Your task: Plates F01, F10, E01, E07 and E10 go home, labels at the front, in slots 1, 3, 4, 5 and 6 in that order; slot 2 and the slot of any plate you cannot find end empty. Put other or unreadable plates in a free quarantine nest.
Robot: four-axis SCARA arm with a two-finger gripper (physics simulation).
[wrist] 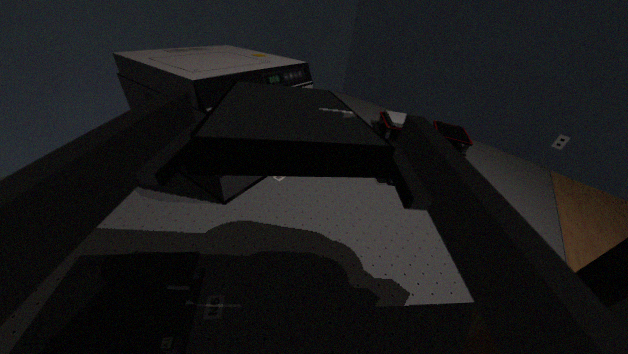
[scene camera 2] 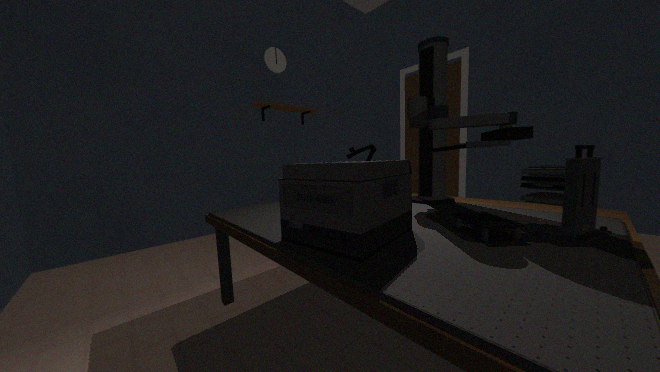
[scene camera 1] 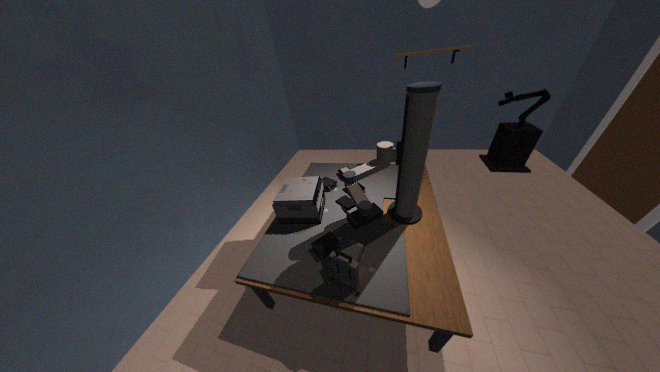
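Note:
My gripper is shut on a plate, held level above the table. The plate looks dark in the shade; no label on it is readable. The upright plate rack stands near the table's near end in scene camera 1, away from the gripper. Several plates show stacked at its open side in scene camera 2; their labels and exact slots cannot be read. Two red-edged nests show at the right in the wrist view. The first bears a pale plate.
A boxy grey instrument stands on the table. A dark nest stands beside the rack in heavy shadow. Another dark object lies beside the instrument. The arm's column rises at the table's edge.

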